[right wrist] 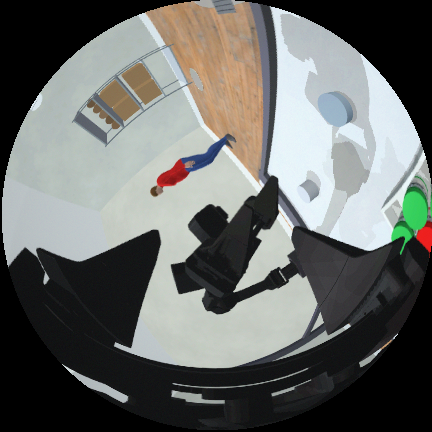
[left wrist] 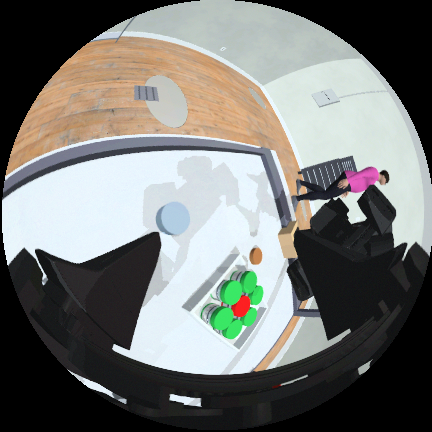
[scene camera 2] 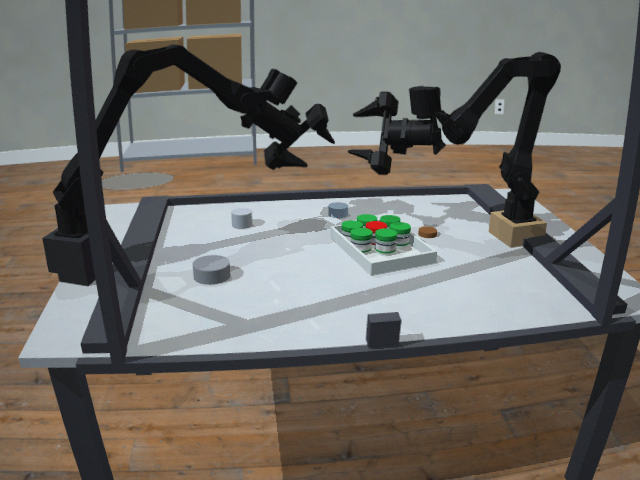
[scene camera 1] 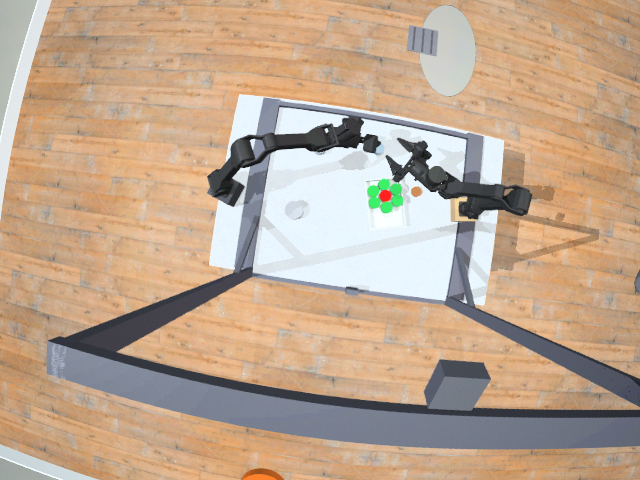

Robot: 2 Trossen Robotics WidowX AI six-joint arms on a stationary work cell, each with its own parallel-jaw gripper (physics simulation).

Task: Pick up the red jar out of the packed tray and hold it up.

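Frame: origin at the left arm's base, x ahead, y left, z up, level; millimetres.
Seen in the pictures: left gripper, fingertip midpoint: point(right wrist: 264, 187) point(left wrist: 229, 238) point(scene camera 2: 320, 154); right gripper, fingertip midpoint: point(right wrist: 227, 235) point(left wrist: 334, 233) point(scene camera 2: 350, 133) point(scene camera 1: 391, 146); left arm's base at its link origin: point(right wrist: 294, 266) point(scene camera 2: 74, 231) point(scene camera 1: 222, 187); right arm's base at its link origin: point(scene camera 2: 518, 217) point(scene camera 1: 465, 209).
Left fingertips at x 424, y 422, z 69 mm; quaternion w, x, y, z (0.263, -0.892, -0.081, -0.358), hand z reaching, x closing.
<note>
Pixels of each thing's middle, then the offset from my left fingertips to it.
- red jar at the middle of its body: point(left wrist: 234, 303) point(scene camera 2: 376, 234) point(scene camera 1: 384, 196) 133 mm right, 156 mm ahead, 138 mm down
- white tray at the middle of its body: point(scene camera 2: 381, 250) point(left wrist: 230, 307) point(scene camera 1: 384, 203) 156 mm right, 172 mm ahead, 165 mm down
- blue-grey cylinder at the middle of its body: point(right wrist: 335, 108) point(left wrist: 172, 218) point(scene camera 2: 338, 210) 38 mm left, 38 mm ahead, 152 mm down
- brown disc at the middle of its body: point(scene camera 2: 427, 232) point(left wrist: 255, 255) point(scene camera 1: 416, 191) 42 mm right, 268 mm ahead, 158 mm down
- dark box at the middle of its body: point(scene camera 2: 383, 329) point(scene camera 1: 351, 291) 536 mm right, 224 mm ahead, 133 mm down
The red jar point(scene camera 1: 385, 195) point(scene camera 2: 375, 225) point(left wrist: 241, 306) point(right wrist: 426, 237) stands in the white tray point(scene camera 1: 387, 221) point(scene camera 2: 403, 262), ringed by several green-lidded jars point(scene camera 1: 384, 184) point(scene camera 2: 385, 240) point(left wrist: 230, 292) point(right wrist: 415, 208). Neighbouring jars hide most of its body. My left gripper point(scene camera 2: 319, 153) point(left wrist: 229, 238) is open and empty, high above the table, up and to the left of the tray in scene camera 2. My right gripper point(scene camera 1: 392, 147) point(scene camera 2: 352, 132) is open and empty, high above the table behind the tray, its fingers pointing toward the left gripper.
A blue-grey cylinder point(scene camera 2: 338, 210) point(left wrist: 173, 218) point(right wrist: 335, 109) stands behind the tray. A brown disc point(scene camera 1: 416, 191) point(scene camera 2: 427, 231) point(left wrist: 255, 256) lies right of it. Two grey cylinders point(scene camera 2: 241, 218) point(scene camera 2: 211, 269) stand left. A dark box point(scene camera 2: 383, 330) sits at the front edge.
</note>
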